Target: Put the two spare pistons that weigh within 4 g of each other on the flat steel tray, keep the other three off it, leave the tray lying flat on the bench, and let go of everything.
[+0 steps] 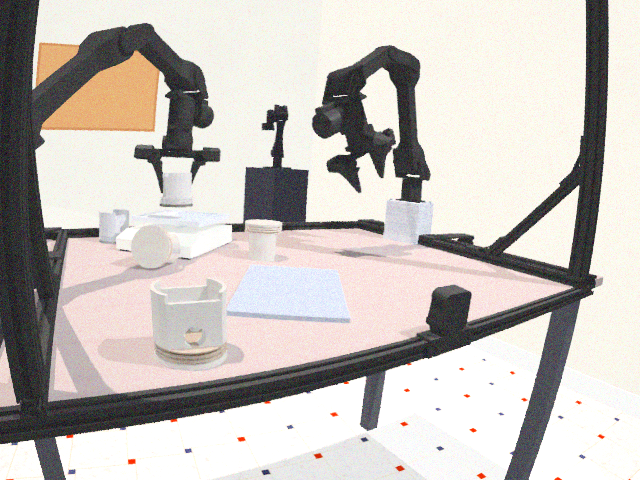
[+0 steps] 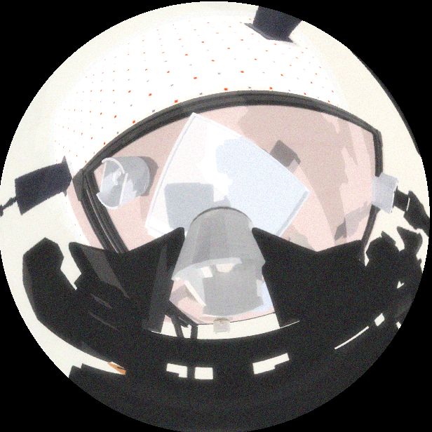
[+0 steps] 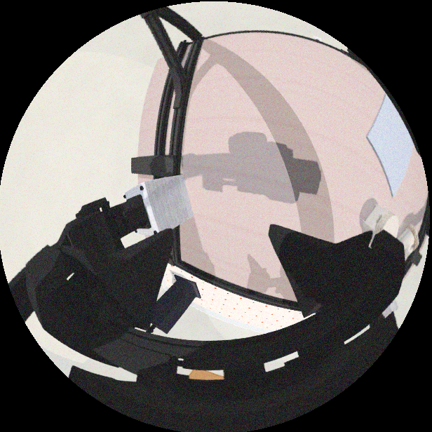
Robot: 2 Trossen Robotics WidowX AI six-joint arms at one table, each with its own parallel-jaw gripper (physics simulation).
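Places are measured from the left arm's base along level axes (x ahead, y left, z up), in metres.
Pixels of known places: left gripper, fingertip midpoint: (image 1: 174, 193); right gripper, fingertip midpoint: (image 1: 371, 185); right arm's base, origin of the base link: (image 1: 410, 201).
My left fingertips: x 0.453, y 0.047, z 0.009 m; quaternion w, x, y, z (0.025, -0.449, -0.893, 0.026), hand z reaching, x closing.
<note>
Ahead of a thing's pixels: the offset from my left fingertips to its middle. "pt": to the spot under its first point. Level surfaces: height alone.
My left gripper (image 1: 176, 180) (image 2: 218, 232) is shut on a grey piston {dx -0.014, dy -0.017, dz +0.011 m} (image 1: 177, 189) (image 2: 220, 250) and holds it above the white scale {pt dx -0.025, dy -0.106, dz -0.097 m} (image 1: 206, 246) (image 2: 185, 145). My right gripper (image 1: 371, 184) (image 3: 222, 231) is open and empty, high over the right part of the bench. The flat steel tray {dx -0.158, dy -0.348, dz -0.108 m} (image 1: 292, 293) (image 3: 392, 145) lies on the bench with no piston on it. A large pale piston {dx -0.406, dy -0.350, dz -0.077 m} (image 1: 189, 320) stands in front of the tray. Another piston {dx -0.156, dy -0.087, dz -0.080 m} (image 1: 155, 246) lies on its side before the scale. One piston {dx +0.018, dy -0.210, dz -0.077 m} (image 1: 263, 240) stands behind the tray. A grey piston {dx -0.054, dy +0.139, dz -0.077 m} (image 1: 113, 226) (image 2: 124, 181) stands beside the scale.
The pink bench {dz -0.112 m} (image 1: 382, 294) has a black frame edge (image 1: 258, 384). A black box-shaped device (image 1: 448, 310) is fixed on the front edge. The right arm's pale base block (image 1: 408, 221) (image 3: 169, 202) stands at the right rear edge. A dark pedestal (image 1: 276, 195) stands behind the bench.
</note>
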